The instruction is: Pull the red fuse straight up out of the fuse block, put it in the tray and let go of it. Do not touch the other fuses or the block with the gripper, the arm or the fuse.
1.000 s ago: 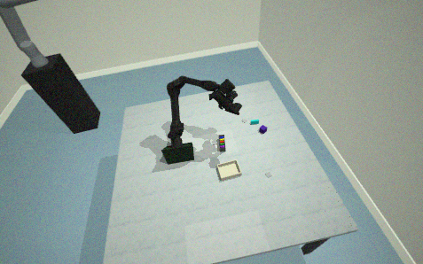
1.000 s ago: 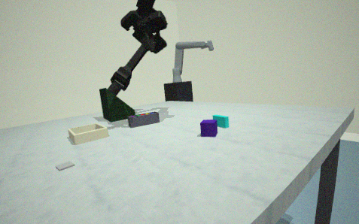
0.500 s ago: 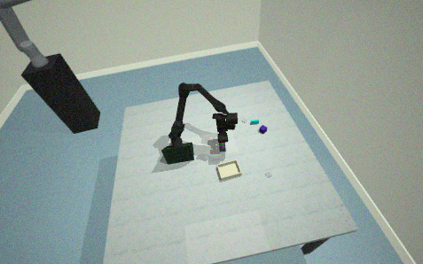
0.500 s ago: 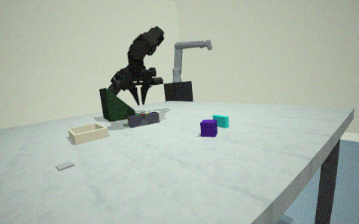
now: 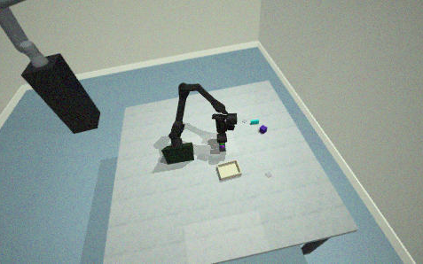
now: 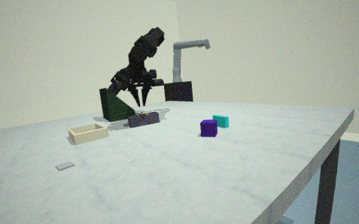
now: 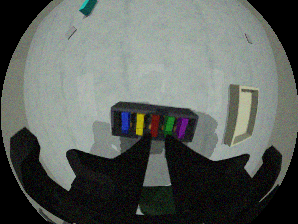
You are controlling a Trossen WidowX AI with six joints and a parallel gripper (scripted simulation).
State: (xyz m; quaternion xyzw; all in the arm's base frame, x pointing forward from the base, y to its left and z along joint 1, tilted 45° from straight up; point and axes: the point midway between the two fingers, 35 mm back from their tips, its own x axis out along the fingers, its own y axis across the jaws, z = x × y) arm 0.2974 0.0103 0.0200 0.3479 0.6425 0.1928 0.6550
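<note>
Right now the red fuse is 5 cm below my gripper tip. From my gripper tip the other things lie so: purple cube 31 cm ahead, 3 cm to the left, 5 cm below; then teal block 28 cm ahead, 12 cm to the left, 6 cm below; then beige tray 1 cm behind, 21 cm to the right, 7 cm below.
</note>
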